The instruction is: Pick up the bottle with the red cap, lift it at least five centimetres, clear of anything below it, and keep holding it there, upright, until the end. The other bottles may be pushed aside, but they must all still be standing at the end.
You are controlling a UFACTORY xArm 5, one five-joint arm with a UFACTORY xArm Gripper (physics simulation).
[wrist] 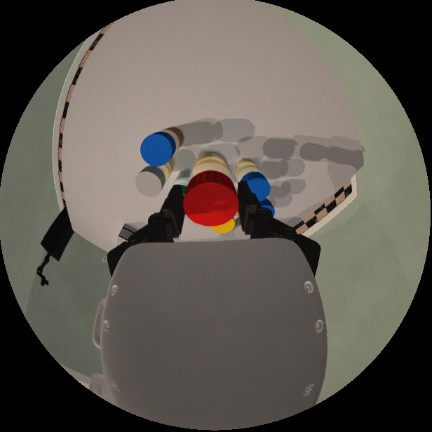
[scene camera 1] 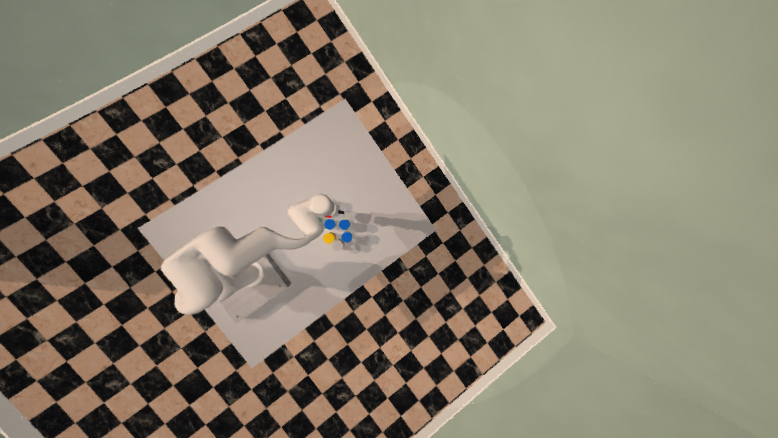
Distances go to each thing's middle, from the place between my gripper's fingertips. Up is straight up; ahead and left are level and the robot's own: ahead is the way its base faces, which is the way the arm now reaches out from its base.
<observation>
Now: the red-capped bottle (wrist: 210,199) 40 mm below my hand and 10 mm behind it. From my hand the other things lie so: pale-capped bottle (wrist: 150,180) (140 mm below, 100 mm behind, 70 mm to the left).
</observation>
